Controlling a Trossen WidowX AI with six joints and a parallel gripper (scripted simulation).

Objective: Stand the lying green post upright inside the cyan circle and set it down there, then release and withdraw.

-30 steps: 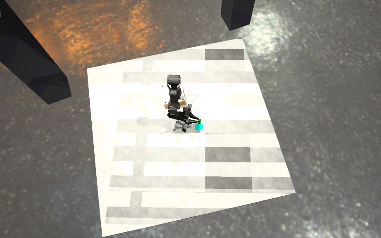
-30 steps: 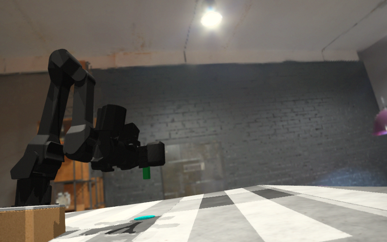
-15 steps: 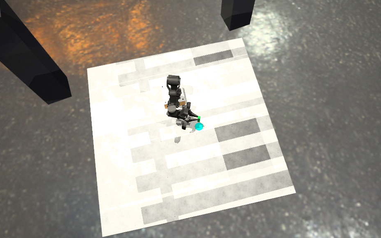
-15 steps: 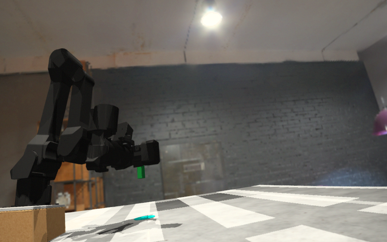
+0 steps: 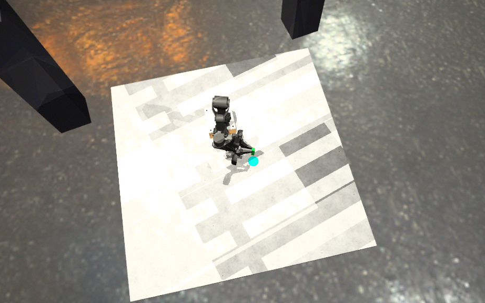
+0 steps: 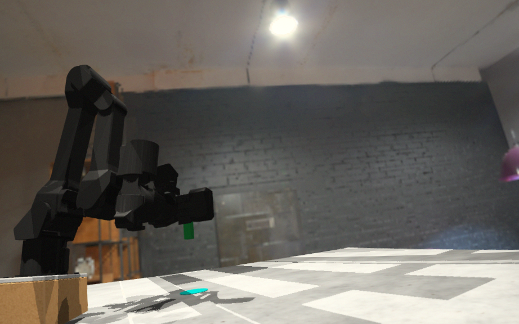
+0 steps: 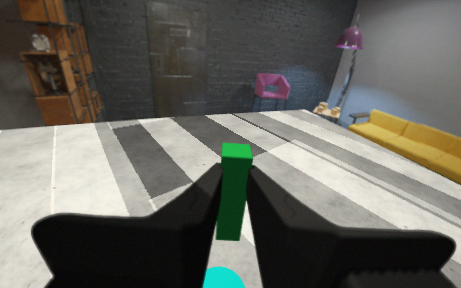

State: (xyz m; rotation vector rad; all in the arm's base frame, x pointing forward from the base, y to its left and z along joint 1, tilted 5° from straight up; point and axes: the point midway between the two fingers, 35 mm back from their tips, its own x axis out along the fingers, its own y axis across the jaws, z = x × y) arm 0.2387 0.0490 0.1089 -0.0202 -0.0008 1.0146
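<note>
Now: the cyan circle 160 mm below my gripper tip. Round my gripper tip: green post 20 mm below.
</note>
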